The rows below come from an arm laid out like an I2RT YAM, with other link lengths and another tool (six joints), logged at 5 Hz.
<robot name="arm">
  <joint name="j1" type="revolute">
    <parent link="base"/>
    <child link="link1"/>
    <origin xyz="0 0 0.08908" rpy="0 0 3.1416"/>
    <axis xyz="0 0 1"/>
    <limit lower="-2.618" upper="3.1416"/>
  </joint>
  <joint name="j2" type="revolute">
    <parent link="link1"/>
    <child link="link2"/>
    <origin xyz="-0.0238 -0.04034 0.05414" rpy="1.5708 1.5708 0"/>
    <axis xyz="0 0 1"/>
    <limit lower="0" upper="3.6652"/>
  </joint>
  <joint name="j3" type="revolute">
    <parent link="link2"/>
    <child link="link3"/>
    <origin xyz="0 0.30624 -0.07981" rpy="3.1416 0 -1.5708"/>
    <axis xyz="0 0 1"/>
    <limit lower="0" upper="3.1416"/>
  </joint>
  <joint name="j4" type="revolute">
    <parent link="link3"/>
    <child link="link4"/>
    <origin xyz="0.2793 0.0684 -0.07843" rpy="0 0 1.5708"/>
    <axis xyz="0 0 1"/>
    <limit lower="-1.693" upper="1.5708"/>
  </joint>
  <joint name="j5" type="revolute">
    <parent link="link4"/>
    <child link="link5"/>
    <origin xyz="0.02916 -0.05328 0.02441" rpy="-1.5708 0 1.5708"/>
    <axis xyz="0 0 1"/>
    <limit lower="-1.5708" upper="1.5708"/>
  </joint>
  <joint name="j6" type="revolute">
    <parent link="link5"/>
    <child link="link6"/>
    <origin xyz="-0.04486 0 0.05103" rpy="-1.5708 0 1.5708"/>
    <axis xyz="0 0 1"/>
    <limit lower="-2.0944" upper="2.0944"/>
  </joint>
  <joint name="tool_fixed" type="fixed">
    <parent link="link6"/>
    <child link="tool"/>
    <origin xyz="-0.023 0.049 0.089" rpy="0 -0.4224 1.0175"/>
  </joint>
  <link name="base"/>
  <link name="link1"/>
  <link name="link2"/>
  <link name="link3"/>
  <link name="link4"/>
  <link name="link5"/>
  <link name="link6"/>
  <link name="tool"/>
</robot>
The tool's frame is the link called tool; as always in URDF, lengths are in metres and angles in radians.
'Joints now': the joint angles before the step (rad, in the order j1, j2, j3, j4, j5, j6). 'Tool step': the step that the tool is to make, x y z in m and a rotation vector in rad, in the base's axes. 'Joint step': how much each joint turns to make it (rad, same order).
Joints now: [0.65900 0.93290 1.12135 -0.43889 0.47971 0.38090]
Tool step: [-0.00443 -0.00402 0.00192 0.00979 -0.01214 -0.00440]
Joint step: [0.00004 -0.01832 -0.00688 0.00344 0.00423 0.00154]
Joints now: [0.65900 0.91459 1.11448 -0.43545 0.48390 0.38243]
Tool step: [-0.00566 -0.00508 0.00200 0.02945 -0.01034 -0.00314]
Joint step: [0.00002 -0.02251 -0.00573 0.00038 -0.00074 0.01946]
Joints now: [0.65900 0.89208 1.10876 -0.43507 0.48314 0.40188]
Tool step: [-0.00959 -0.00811 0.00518 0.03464 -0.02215 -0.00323]
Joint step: [0.00005 -0.03624 -0.00457 -0.00039 0.00043 0.01604]
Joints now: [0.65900 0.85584 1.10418 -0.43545 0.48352 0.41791]
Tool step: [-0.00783 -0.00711 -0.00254 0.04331 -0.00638 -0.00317]
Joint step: [0.00002 -0.03585 -0.02097 0.00076 -0.00227 0.03433]
